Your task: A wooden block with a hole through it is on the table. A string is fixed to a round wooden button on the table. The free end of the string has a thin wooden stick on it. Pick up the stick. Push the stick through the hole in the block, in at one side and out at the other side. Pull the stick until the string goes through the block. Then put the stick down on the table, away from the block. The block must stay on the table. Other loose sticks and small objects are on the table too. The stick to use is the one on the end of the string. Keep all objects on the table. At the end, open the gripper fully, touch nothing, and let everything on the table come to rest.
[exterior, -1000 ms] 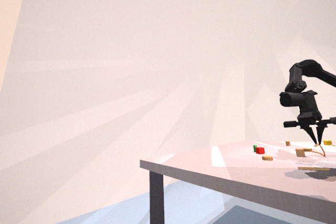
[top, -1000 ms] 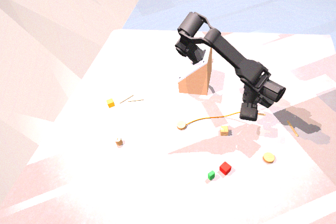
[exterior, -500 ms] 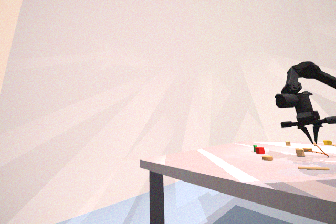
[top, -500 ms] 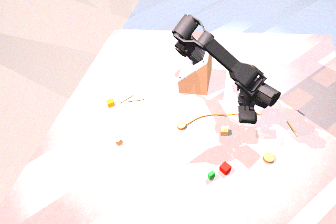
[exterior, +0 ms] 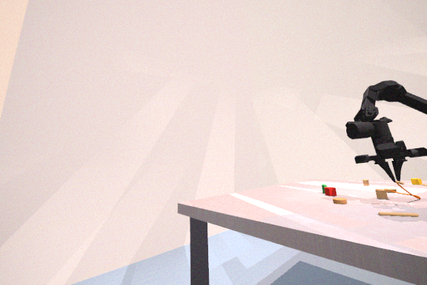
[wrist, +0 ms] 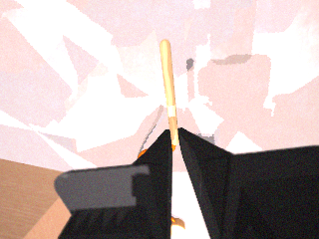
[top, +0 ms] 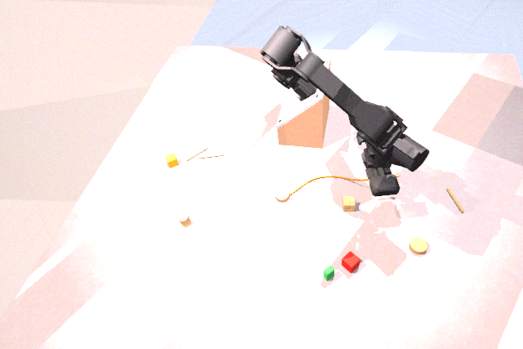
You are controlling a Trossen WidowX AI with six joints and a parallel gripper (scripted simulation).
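Right now my gripper tip is 60 mm short of the wooden block, 50 mm to the left of it and 50 mm above it. Round my gripper tip: stick: 40 mm behind, 200 mm to the left, 60 mm below; then round disc: 130 mm ahead, 130 mm to the left, 50 mm below; then red cube: 220 mm ahead, 20 mm to the right, 50 mm below.
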